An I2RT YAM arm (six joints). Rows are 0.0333 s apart.
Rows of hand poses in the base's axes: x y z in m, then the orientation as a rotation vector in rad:
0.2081, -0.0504, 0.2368, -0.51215, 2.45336, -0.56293
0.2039, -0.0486, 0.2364, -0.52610, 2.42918, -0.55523
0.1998, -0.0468, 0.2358, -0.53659, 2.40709, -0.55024
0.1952, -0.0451, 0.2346, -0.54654, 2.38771, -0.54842
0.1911, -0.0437, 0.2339, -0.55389, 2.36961, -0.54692
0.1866, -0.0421, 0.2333, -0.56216, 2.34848, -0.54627
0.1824, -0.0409, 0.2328, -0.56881, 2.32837, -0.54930
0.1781, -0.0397, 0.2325, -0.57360, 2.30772, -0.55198
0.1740, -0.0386, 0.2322, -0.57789, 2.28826, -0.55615
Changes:
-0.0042, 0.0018, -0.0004, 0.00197, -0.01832, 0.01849
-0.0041, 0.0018, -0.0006, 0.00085, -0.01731, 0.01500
-0.0046, 0.0017, -0.0012, -0.00134, -0.01487, 0.01303
-0.0041, 0.0014, -0.0007, -0.00091, -0.01444, 0.01091
-0.0045, 0.0016, -0.0006, -0.00183, -0.01691, 0.01229
-0.0042, 0.0012, -0.0005, -0.00409, -0.01646, 0.00991
-0.0043, 0.0012, -0.0003, -0.00336, -0.01752, 0.00902
-0.0041, 0.0011, -0.0003, -0.00435, -0.01657, 0.00788

